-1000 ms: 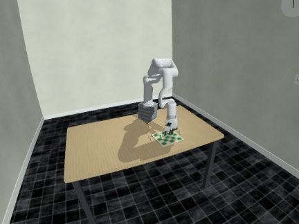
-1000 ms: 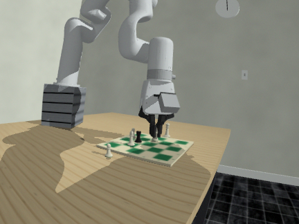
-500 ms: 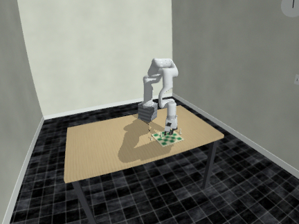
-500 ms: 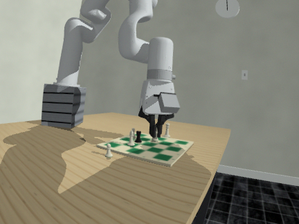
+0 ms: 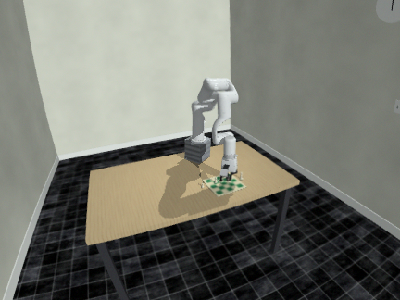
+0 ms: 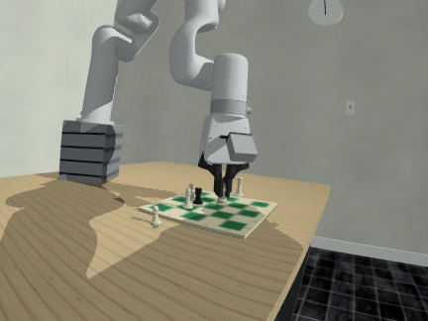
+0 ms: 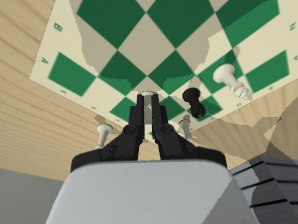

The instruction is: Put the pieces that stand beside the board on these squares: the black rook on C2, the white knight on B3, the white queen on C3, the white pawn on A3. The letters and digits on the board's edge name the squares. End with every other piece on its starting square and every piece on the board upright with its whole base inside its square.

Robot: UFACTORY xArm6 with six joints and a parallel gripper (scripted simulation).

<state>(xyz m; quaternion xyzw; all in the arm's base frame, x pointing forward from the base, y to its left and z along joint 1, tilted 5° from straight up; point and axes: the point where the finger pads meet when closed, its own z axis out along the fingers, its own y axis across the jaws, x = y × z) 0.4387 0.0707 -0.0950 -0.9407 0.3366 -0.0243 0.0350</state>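
The chessboard is 40 mm to the right of my hand and 40 mm below it. Also, from my hand: white knight: 80 mm to the right, 30 mm behind, 10 mm below; black rook: 40 mm to the right, 30 mm behind, 20 mm below.
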